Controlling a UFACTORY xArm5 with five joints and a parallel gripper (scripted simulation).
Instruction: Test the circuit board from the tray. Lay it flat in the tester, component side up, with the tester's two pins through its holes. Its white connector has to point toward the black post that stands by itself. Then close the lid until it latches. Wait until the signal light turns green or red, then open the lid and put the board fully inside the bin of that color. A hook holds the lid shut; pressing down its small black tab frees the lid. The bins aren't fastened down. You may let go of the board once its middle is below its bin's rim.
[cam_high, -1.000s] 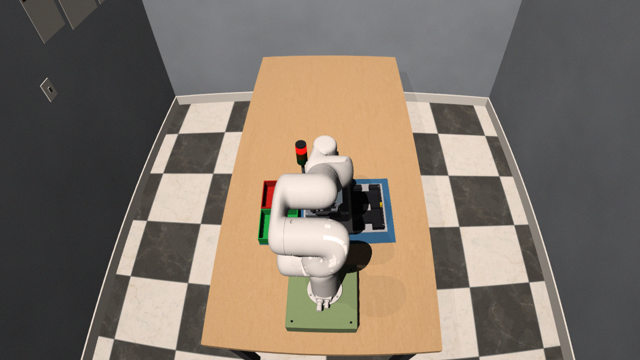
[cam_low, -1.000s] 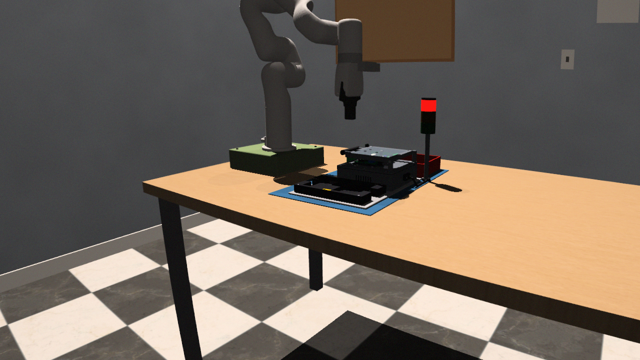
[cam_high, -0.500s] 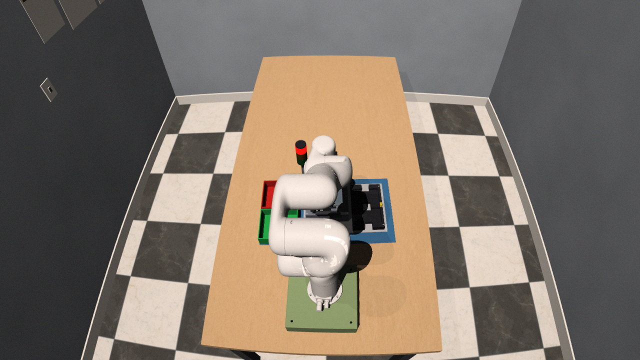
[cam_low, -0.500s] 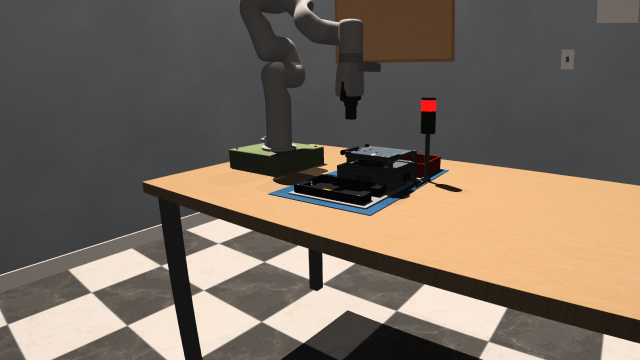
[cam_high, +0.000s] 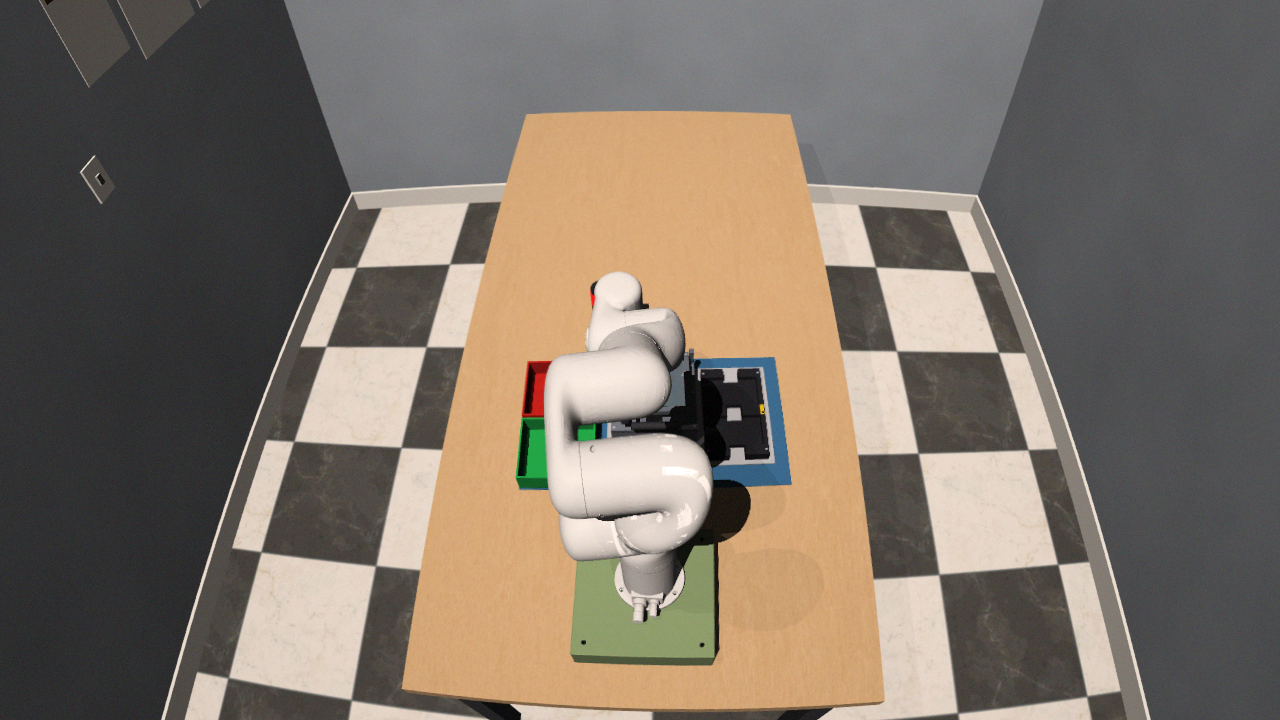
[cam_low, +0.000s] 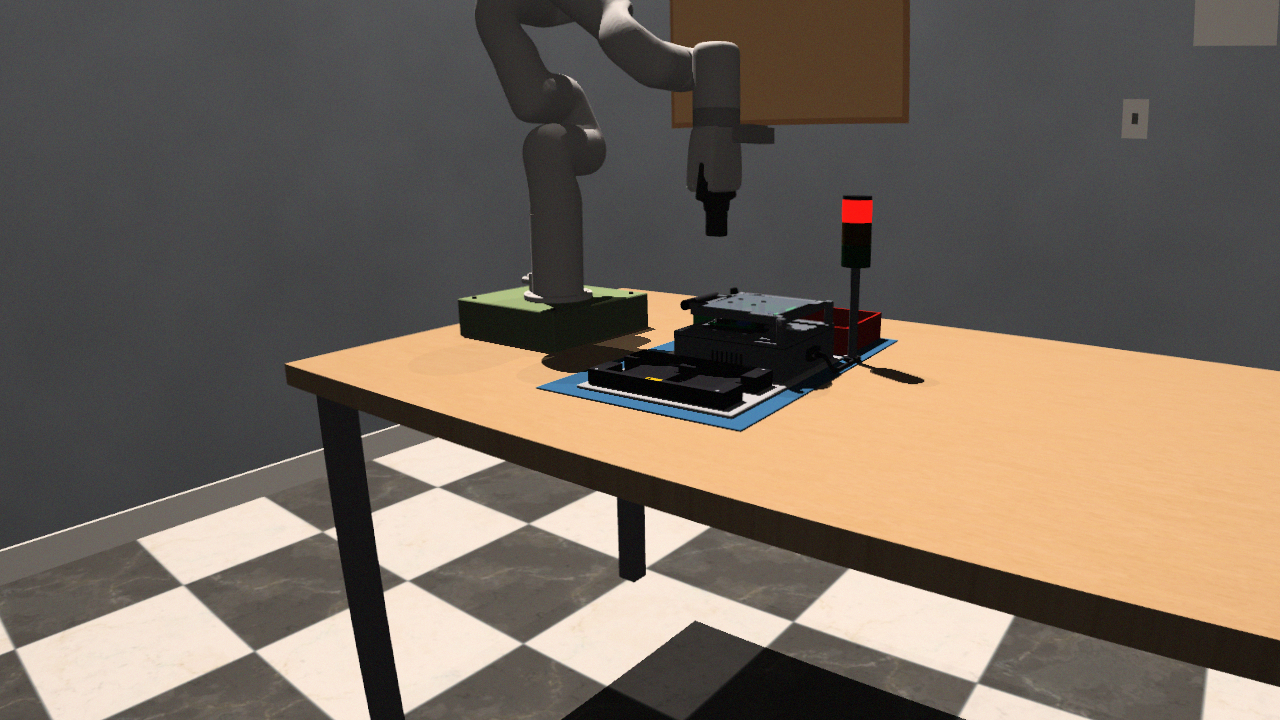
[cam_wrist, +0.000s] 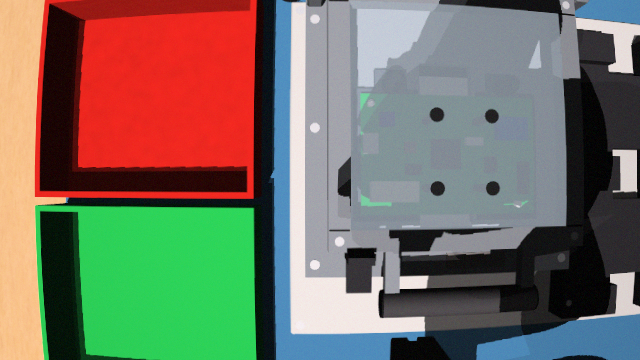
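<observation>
Right now my hand is 120 mm above the black tab, 20 mm short of it and 10 mm to the right of it. The rest, counted from my hand: green bin (190 mm below, 150 mm to the left, 30 mm behind); tester lid (120 mm below, 90 mm ahead, 40 mm to the right); green circuit board (140 mm below, 90 mm ahead, 40 mm to the right).
</observation>
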